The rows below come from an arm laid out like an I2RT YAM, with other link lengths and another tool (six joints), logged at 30 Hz.
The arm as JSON. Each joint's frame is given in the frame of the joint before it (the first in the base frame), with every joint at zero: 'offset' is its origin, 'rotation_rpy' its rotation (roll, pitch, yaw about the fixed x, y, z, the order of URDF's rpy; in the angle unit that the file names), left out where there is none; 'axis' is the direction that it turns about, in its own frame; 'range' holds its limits. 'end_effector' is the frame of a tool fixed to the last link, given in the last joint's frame.
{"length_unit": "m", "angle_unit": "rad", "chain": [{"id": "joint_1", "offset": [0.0, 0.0, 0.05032], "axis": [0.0, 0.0, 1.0], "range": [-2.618, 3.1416]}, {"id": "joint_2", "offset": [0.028, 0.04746, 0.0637], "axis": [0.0, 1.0, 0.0], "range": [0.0, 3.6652]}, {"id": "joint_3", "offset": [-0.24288, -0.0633, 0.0], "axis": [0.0, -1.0, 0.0], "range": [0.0, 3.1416]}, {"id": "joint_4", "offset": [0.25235, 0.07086, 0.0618], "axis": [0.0, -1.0, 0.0], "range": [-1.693, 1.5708]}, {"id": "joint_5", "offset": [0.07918, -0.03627, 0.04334], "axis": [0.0, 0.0, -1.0], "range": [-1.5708, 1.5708]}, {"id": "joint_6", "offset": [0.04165, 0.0, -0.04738], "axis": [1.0, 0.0, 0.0], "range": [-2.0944, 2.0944]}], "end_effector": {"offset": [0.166, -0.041, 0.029], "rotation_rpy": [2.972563, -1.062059, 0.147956]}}
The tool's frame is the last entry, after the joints.
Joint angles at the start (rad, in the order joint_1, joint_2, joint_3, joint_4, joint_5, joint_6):
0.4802, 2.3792, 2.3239, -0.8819, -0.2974, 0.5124
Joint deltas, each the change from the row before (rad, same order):
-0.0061, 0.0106, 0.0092, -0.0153, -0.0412, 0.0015
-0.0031, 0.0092, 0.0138, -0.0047, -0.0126, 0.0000
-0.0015, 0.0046, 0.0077, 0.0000, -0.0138, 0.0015
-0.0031, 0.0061, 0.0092, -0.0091, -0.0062, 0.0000
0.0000, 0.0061, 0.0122, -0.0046, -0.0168, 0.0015
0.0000, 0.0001, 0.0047, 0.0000, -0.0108, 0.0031
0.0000, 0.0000, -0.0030, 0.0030, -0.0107, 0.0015
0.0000, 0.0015, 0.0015, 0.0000, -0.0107, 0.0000
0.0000, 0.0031, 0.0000, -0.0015, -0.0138, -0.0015
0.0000, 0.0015, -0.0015, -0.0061, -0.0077, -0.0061
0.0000, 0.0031, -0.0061, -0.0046, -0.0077, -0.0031
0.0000, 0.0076, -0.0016, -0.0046, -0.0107, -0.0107
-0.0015, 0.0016, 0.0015, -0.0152, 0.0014, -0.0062
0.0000, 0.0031, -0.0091, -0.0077, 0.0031, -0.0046
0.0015, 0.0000, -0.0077, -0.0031, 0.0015, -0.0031
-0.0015, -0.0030, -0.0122, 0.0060, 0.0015, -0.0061
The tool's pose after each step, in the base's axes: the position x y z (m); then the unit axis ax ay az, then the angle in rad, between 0 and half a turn. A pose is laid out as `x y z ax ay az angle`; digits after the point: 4 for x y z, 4 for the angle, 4 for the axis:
0.5424 0.3239 0.0900 -0.9890 -0.1417 0.0420 2.6383
0.5431 0.3251 0.0898 -0.9887 -0.1435 0.0443 2.6288
0.5433 0.3274 0.0905 -0.9882 -0.1462 0.0458 2.6168
0.5431 0.3266 0.0893 -0.9881 -0.1455 0.0495 2.6139
0.5421 0.3301 0.0904 -0.9873 -0.1496 0.0526 2.6003
0.5415 0.3323 0.0925 -0.9870 -0.1518 0.0532 2.5895
0.5404 0.3343 0.0920 -0.9865 -0.1540 0.0558 2.5809
0.5394 0.3363 0.0921 -0.9859 -0.1569 0.0581 2.5730
0.5375 0.3386 0.0905 -0.9850 -0.1606 0.0630 2.5648
0.5352 0.3393 0.0884 -0.9841 -0.1640 0.0679 2.5643
0.5324 0.3396 0.0836 -0.9834 -0.1652 0.0755 2.5639
0.5300 0.3410 0.0784 -0.9819 -0.1706 0.0824 2.5642
0.5278 0.3386 0.0758 -0.9815 -0.1698 0.0881 2.5720
0.5249 0.3364 0.0690 -0.9811 -0.1679 0.0960 2.5820
0.5226 0.3360 0.0655 -0.9807 -0.1680 0.1005 2.5876
0.5227 0.3347 0.0633 -0.9805 -0.1691 0.1004 2.5919

